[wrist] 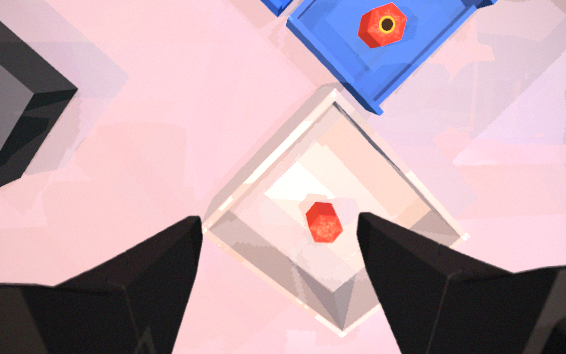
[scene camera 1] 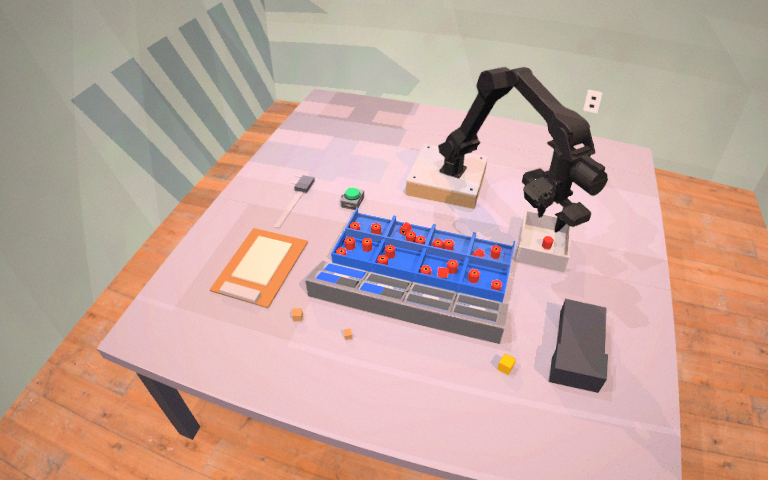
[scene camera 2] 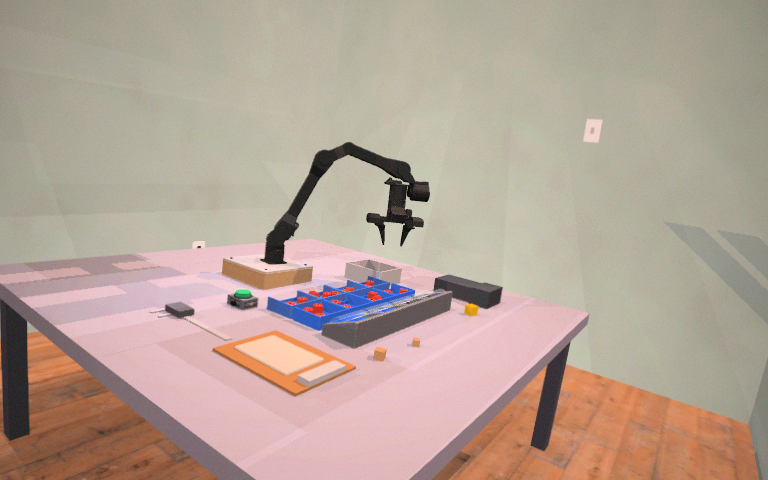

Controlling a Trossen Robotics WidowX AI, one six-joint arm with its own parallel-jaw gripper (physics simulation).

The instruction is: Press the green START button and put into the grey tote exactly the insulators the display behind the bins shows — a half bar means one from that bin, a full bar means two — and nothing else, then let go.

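Observation:
My gripper is open and empty, above the grey tote. One red insulator shows inside the tote; the tote's walls hide it in scene camera 2. The blue bins, two rows of four, hold several red insulators. On the display, the leftmost column shows a full blue bar in its back row and a half bar in its front row; the second column shows a half bar in front. The green START button stands left of the arm base.
A dark block stands right of the display. A yellow cube and two small orange cubes lie in front. An orange board and a dark plug-like object lie left.

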